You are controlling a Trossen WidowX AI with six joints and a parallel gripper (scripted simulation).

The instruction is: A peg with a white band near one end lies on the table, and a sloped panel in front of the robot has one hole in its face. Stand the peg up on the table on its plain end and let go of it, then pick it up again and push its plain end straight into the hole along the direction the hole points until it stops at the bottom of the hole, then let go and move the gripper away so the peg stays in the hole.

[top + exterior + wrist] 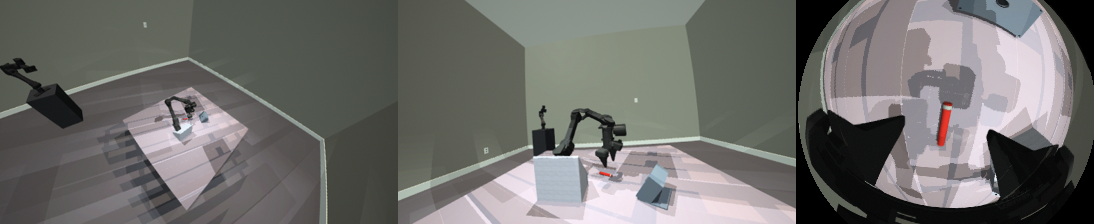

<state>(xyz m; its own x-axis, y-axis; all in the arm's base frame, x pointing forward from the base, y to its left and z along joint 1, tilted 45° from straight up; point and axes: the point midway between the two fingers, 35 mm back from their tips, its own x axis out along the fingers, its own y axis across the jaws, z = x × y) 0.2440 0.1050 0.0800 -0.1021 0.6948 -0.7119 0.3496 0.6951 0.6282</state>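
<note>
Right now the red peg is 10 mm behind my gripper tip, 10 mm to the left of it and 60 mm below it. The rest, counted from my gripper tip: panel: 190 mm ahead, 130 mm to the right, 20 mm below.
</note>
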